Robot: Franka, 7 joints.
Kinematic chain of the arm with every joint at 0, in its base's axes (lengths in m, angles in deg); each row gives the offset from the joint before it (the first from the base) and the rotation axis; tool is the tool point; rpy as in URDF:
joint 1: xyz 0 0 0.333 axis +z
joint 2: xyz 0 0 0 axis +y
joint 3: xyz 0 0 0.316 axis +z
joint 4: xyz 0.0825 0 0 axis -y
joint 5: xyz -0.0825 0 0.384 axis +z
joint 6: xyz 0 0 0 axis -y
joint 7: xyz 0.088 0 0 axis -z
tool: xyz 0 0 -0.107 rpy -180 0 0
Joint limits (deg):
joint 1: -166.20..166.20
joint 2: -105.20..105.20
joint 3: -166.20..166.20
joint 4: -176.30..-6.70
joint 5: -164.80..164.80
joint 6: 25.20..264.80
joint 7: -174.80..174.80
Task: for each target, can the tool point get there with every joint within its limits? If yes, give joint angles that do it. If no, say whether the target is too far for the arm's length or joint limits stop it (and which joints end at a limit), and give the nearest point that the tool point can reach.
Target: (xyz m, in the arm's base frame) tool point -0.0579 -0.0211 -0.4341
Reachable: no: joint limits stop it (at a limit: joint 2) | nearest point -0.0943 -0.0344 -0.3283 | short by 0.113 m
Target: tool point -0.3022 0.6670 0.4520
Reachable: yes | joints 113.75 32.26 -5.02 -73.44 49.47 108.05 116.16
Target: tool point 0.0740 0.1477 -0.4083
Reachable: no: joint limits stop it (at a limit: joint 2) | nearest point 0.0793 0.1583 -0.3500 | short by 0.059 m
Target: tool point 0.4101 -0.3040 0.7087
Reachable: yes | joints -21.40 11.90 -29.64 -61.34 37.72 43.77 -118.43
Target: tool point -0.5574 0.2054 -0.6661
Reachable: no: too far | nearest point -0.4394 0.1619 -0.3275 | short by 0.361 m
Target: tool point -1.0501 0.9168 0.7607
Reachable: no: too far | nearest point -0.6178 0.5394 0.5846 | short by 0.600 m
